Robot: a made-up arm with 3 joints.
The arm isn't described. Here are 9 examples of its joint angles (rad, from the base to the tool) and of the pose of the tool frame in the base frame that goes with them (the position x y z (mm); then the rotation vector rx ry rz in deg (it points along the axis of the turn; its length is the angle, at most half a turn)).
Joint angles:
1: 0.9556 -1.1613 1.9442
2: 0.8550 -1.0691 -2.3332
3: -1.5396 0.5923 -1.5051
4: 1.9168 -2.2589 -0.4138
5: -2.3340 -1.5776 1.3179
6: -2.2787 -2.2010 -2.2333
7: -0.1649 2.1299 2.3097
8: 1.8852 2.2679 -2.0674
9: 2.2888 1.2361 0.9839
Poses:
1: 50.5 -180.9 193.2 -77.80 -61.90 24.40
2: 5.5 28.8 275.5 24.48 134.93 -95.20
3: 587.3 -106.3 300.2 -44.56 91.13 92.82
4: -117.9 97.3 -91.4 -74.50 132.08 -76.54
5: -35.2 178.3 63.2 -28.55 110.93 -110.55
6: -6.2 -44.7 -204.4 -65.30 -22.64 -18.90
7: 270.9 -612.0 -217.3 60.30 -64.00 -121.20
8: -604.0 246.7 -288.0 70.75 -20.16 35.26
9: -510.4 283.9 51.8 -24.33 -109.06 -134.04
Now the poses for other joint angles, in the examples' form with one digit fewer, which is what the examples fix.
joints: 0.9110 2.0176 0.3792
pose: -371 -346 -102 101.8 -66.1 -54.1
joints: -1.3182 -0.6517 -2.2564
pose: 105 -55 401 -87.7 82.2 2.7
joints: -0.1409 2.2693 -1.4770
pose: -4 -605 -245 100.2 51.1 97.4
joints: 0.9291 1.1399 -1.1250
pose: -580 -317 113 75.8 24.5 -7.7
